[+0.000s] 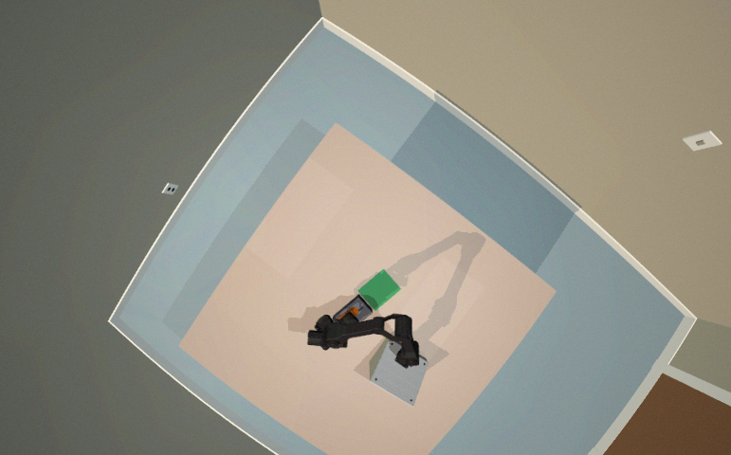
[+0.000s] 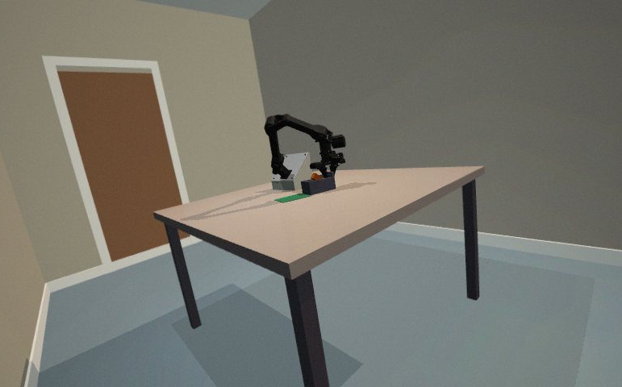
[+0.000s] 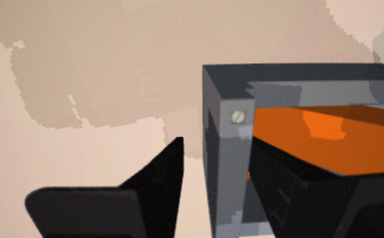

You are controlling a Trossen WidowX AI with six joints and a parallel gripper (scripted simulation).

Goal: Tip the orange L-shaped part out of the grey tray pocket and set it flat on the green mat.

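Right now the orange L-shaped part is 50 mm to the right of my gripper tip, 20 mm behind it and 10 mm below it. The rest, counted from my gripper tip: green mat (220 mm to the right, 60 mm below, 50 mm behind).
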